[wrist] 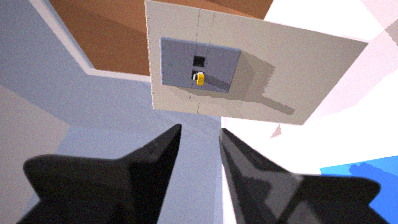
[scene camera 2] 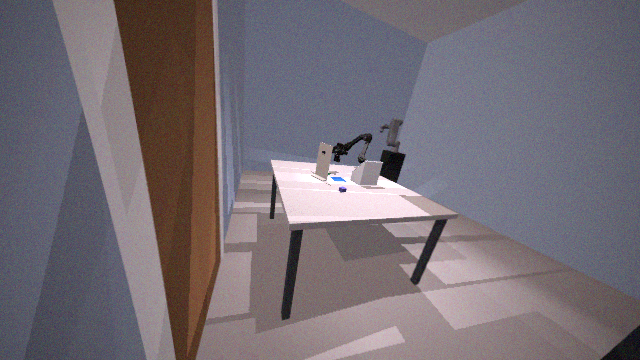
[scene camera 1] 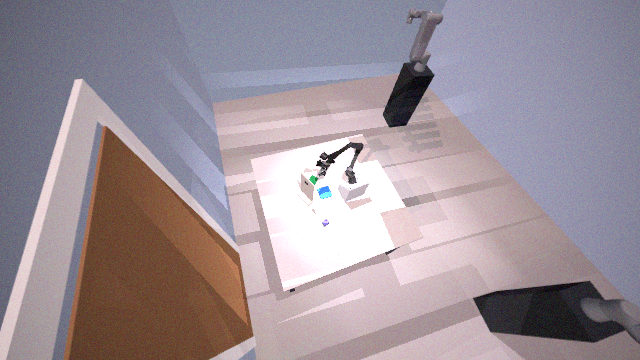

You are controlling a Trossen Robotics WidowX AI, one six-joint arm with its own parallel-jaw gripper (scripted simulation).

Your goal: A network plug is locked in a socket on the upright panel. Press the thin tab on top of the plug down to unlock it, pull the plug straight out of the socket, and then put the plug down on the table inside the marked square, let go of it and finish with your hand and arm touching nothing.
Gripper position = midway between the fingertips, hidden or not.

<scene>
I see my gripper [wrist: 200,130] and a panel [wrist: 253,69].
</scene>
